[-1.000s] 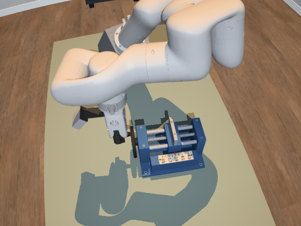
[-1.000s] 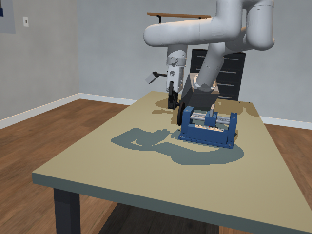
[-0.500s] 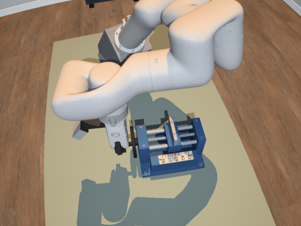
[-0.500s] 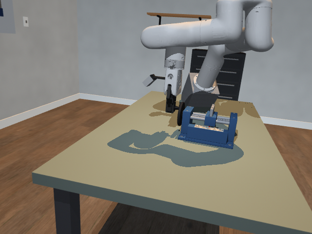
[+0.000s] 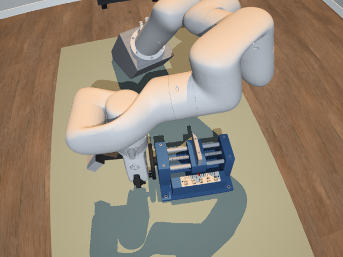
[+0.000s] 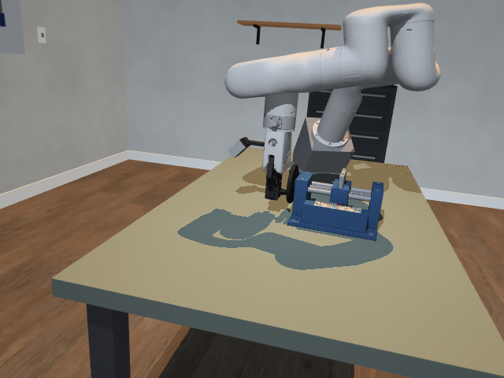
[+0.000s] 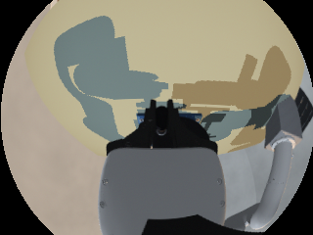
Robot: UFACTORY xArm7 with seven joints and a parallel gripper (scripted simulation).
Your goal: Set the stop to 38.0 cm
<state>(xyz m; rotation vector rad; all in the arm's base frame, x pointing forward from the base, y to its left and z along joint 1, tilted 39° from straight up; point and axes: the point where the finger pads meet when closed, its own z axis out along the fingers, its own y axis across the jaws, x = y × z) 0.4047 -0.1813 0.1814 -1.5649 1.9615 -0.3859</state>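
The handwheel lies 20 mm to the left of my hand. Round my hand: stop plate 10 mm ahead, 160 mm to the left, 30 mm above.
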